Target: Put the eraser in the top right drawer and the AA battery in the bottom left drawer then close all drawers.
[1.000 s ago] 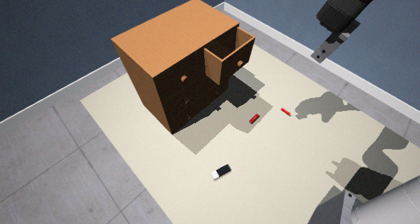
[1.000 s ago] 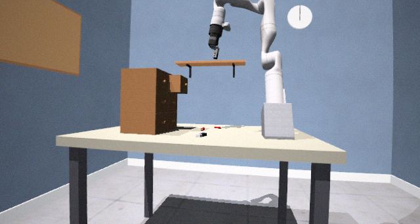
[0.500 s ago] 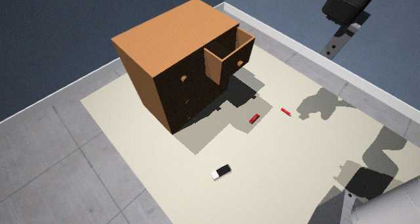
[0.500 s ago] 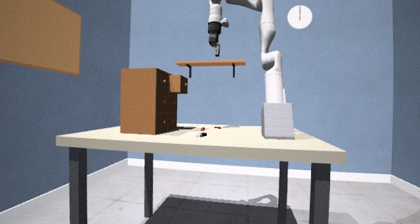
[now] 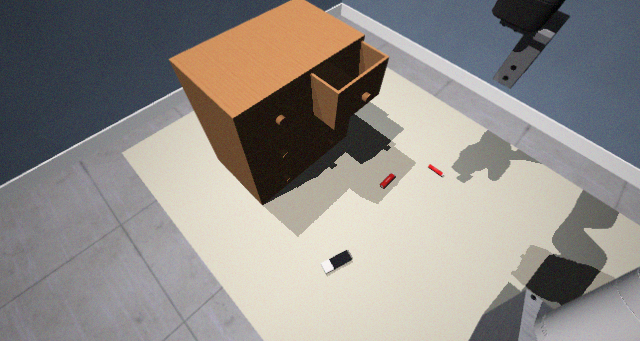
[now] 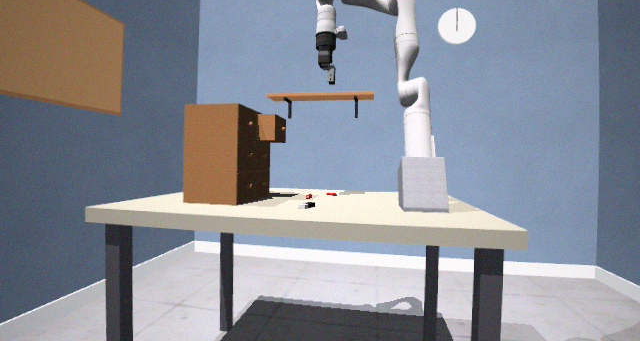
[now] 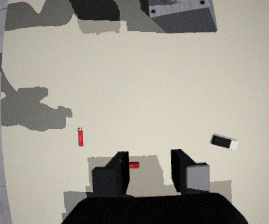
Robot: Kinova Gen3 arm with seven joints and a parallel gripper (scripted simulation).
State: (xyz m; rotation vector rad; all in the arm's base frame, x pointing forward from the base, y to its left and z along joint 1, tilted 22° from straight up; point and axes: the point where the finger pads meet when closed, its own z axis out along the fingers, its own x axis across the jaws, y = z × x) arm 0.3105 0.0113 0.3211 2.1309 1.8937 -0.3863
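Right now the black-and-white eraser is 70 mm ahead of my hand, 200 mm to the left of it and 450 mm below it.
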